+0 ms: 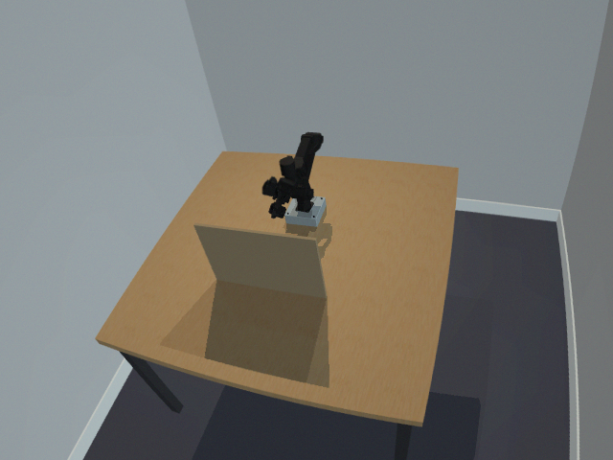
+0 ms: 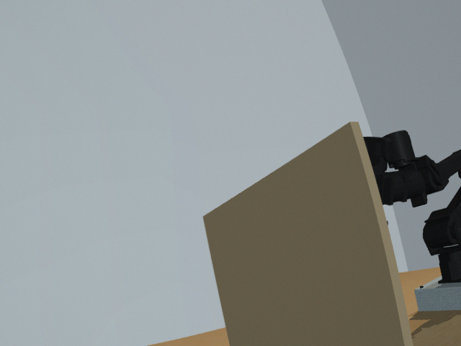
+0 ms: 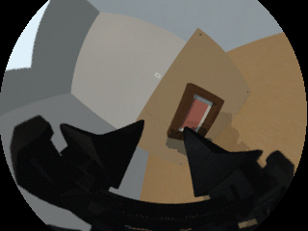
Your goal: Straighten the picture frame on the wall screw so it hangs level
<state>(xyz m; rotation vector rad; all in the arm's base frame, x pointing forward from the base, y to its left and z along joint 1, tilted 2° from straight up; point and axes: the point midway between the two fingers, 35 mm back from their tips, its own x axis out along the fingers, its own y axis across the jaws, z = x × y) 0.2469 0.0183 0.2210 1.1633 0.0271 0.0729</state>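
My gripper tip is now 120 mm short of the picture frame, 20 mm to the left of it and 100 mm above it. Also, from my gripper tip: wall panel: 130 mm ahead, 20 mm to the right, 110 mm below.
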